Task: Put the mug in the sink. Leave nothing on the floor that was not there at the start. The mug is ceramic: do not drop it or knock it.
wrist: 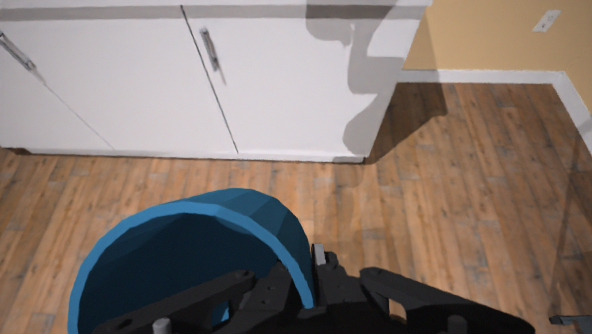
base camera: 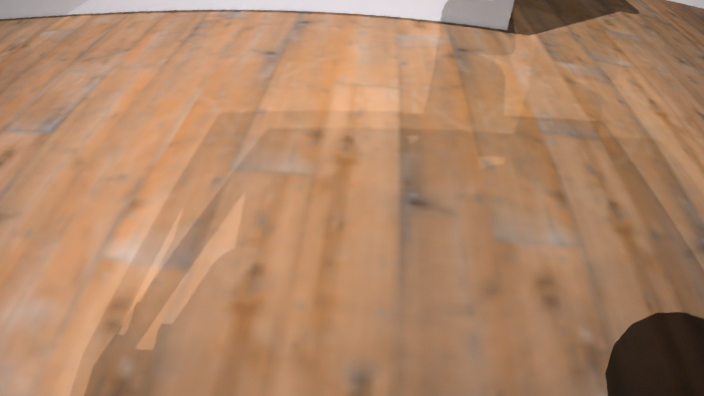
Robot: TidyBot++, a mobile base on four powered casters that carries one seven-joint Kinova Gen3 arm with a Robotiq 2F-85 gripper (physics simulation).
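Places are measured from the arm's base along level axes (x ahead, y left, z up), in millimetres.
Pixels of known places: gripper, between the fingertips: (wrist: pixel 307 259).
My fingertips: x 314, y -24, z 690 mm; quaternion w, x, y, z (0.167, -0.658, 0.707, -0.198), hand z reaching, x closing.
Ahead of a thing's pixels: the offset from my fingertips to its middle.
The blue mug @(dx -27, dy +39, dz +19 mm) (wrist: pixel 165 255) fills the lower left of the wrist view, its open rim facing the camera and its inside dark. My gripper (wrist: pixel 307 259) is shut on the mug's wall at the right side of the rim, with one finger inside the mug and the other outside. The mug is held above the wooden floor. The mug's bottom is hidden. The mug and the gripper do not show in the base camera view. The sink does not show in either view.
A white cabinet (wrist: pixel 295 100) (base camera: pixel 300 7) with metal handles stands ahead, its right end near the middle right. A yellow wall (wrist: pixel 480 40) with a white outlet @(dx +1128, dy -1303, dz -686 mm) (wrist: pixel 547 21) is behind. A small dark object (wrist: pixel 572 319) shows at lower right. Shadows lie across the floor.
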